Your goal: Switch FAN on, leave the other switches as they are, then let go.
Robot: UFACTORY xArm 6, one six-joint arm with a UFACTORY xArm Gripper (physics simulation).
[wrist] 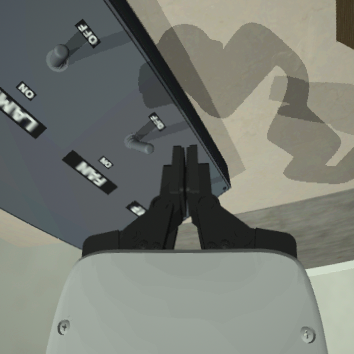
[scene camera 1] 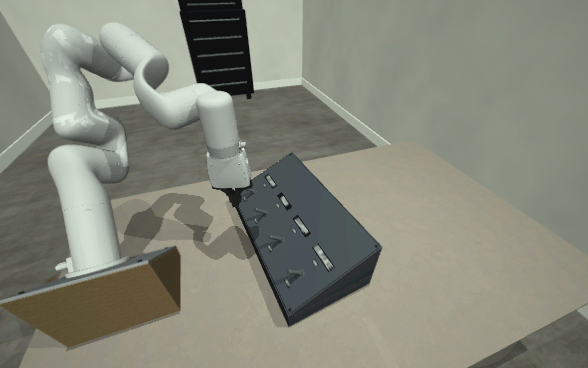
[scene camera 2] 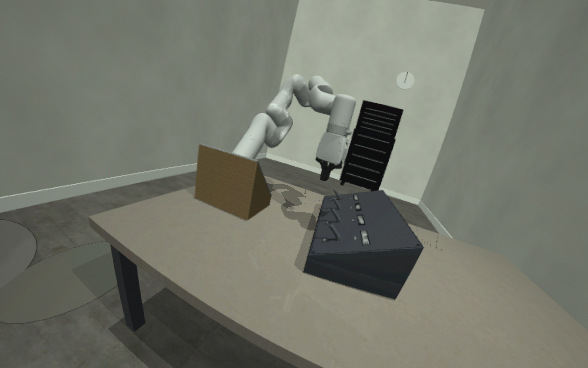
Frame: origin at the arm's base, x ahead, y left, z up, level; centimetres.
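Seen in the pictures: gripper, fingertip midpoint: (wrist: 186,159) (scene camera 1: 236,203) (scene camera 2: 323,180); arm's base, link origin: (scene camera 1: 100,268) (scene camera 2: 234,170).
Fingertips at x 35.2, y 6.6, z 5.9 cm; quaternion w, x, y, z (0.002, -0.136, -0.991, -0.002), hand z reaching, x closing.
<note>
Offsets run from my fingertips to a thing's middle. "spot": to the spot under its first point. Level surfaces: height alone.
The dark sloped switch panel @(dx +16.4, dy -1.6, dz -12.7 cm) (scene camera 1: 332,212) (scene camera 2: 387,222) (wrist: 30,167) stands on the table. The FAN lever @(dx +6.9, dy +3.0, dz -7.8 cm) (scene camera 1: 261,214) (scene camera 2: 335,203) (wrist: 142,146) is second from the far end and leans toward its OFF side, like its neighbours. The FAN label @(dx +15.0, dy +4.3, dz -6.9 cm) (scene camera 1: 284,201) (wrist: 89,172) is readable in the wrist view. The LAMP lever @(spot: dx +9.0, dy -8.5, dz -10.4 cm) (scene camera 1: 276,242) (wrist: 60,54) also leans to OFF. My gripper (scene camera 1: 235,204) (scene camera 2: 324,179) (wrist: 186,159) is shut and empty, above the panel's OFF-side edge near the far end, apart from the FAN lever. In the wrist view my fingers hide the farthest lever.
The nearest lever @(spot: dx +10.8, dy -20.4, dz -10.5 cm) (scene camera 1: 294,276) (scene camera 2: 334,232) stands at the panel's near end. A brown wedge-shaped block (scene camera 1: 100,305) (scene camera 2: 225,182) is at the arm's base on the table @(dz -18.8 cm) (scene camera 1: 450,240) (scene camera 2: 240,250). A black drawer cabinet (scene camera 1: 220,50) (scene camera 2: 372,145) stands on the floor behind.
</note>
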